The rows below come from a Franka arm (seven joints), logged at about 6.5 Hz.
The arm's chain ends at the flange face. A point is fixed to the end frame.
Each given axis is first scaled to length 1.
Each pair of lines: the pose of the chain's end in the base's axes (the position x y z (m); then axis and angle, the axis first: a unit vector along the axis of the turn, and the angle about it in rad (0 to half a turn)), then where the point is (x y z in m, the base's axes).
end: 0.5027, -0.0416, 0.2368, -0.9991, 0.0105, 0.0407, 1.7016
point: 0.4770 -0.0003 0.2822
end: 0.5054, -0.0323, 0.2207, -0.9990, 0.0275, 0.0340, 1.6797
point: 0.4812 0.0087 0.2672
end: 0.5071, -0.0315, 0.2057, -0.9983, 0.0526, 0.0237, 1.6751
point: 0.4851 0.0102 0.2527
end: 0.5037, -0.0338, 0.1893, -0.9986, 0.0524, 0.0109, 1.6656
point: 0.4816 0.0078 0.2363
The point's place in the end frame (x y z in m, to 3 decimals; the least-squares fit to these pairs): -0.027 -0.049 0.036
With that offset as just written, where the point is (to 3 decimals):
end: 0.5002, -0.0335, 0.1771, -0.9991, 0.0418, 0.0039, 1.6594
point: 0.477 0.008 0.224
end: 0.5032, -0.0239, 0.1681, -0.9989, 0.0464, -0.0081, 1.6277
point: 0.480 0.016 0.216
